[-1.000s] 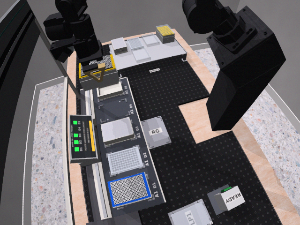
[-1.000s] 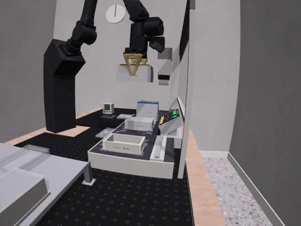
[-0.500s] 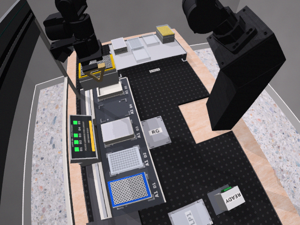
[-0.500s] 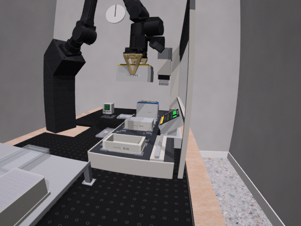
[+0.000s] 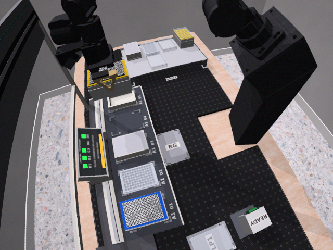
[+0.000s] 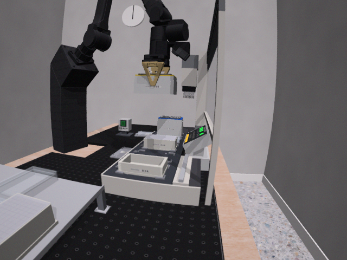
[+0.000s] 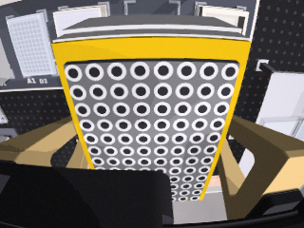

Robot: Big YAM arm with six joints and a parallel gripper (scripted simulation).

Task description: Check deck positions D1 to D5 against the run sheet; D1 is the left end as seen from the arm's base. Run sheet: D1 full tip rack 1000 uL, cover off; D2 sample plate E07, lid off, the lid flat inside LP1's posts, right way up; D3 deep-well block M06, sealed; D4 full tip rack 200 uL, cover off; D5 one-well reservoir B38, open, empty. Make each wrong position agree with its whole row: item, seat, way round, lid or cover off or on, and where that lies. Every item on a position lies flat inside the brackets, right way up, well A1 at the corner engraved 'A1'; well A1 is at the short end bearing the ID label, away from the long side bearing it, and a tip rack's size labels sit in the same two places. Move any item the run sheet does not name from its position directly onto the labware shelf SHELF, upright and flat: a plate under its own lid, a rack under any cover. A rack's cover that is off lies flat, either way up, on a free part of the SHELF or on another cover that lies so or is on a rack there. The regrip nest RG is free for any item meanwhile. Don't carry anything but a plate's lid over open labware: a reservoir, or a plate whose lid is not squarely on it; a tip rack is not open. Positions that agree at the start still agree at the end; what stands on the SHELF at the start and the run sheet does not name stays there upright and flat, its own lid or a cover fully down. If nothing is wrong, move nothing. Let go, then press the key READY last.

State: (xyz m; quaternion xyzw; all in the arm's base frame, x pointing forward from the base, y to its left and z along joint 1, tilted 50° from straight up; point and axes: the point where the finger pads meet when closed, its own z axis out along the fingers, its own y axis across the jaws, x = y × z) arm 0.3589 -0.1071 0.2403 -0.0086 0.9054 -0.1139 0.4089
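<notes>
My hand is 1 cm below the yellow-rimmed tip rack and 1 cm past it. The rest, counted from my hand: one-well reservoir (24 cm below, 12 cm to the right, 1 cm behind); then regrip nest (30 cm below, 16 cm to the left, 14 cm behind); then clear well plate (25 cm to the left, 24 cm below, 3 cm ahead).
</notes>
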